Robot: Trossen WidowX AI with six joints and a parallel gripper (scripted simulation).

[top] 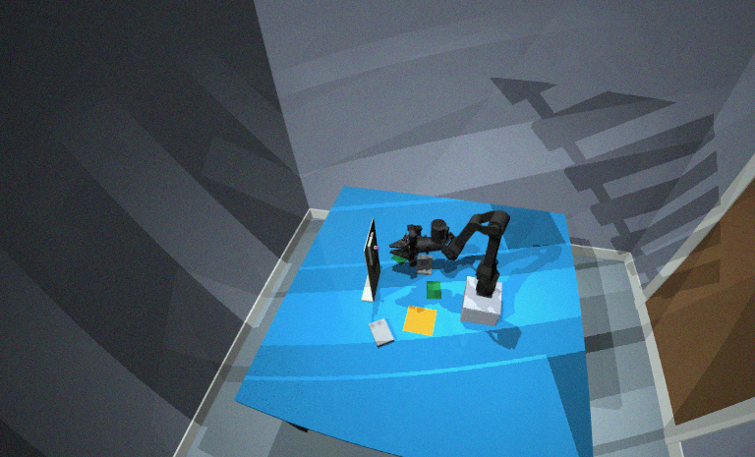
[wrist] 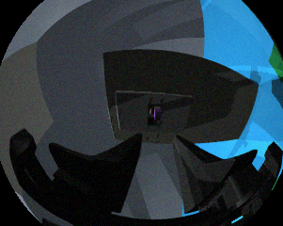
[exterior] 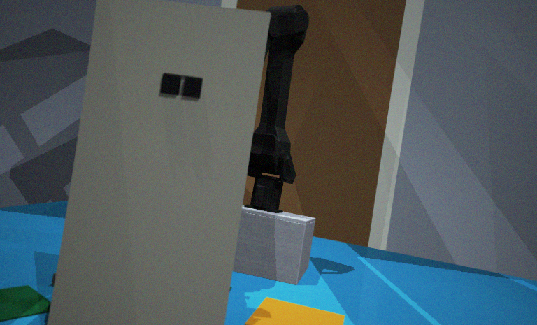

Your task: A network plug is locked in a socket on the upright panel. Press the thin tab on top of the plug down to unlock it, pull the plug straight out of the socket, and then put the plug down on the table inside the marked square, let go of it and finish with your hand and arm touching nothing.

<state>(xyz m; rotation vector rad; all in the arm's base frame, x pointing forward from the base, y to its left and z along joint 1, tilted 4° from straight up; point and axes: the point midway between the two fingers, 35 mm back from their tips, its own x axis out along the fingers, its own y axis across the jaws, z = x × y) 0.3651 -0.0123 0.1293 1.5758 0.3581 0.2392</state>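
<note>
My gripper tip is now 60 mm short of the network plug and 10 mm to the right of it. The rest, counted from my gripper tip: upright panel (80 mm ahead, 20 mm to the left, 110 mm below); orange square (150 mm behind, 130 mm to the left, 270 mm below).
</note>
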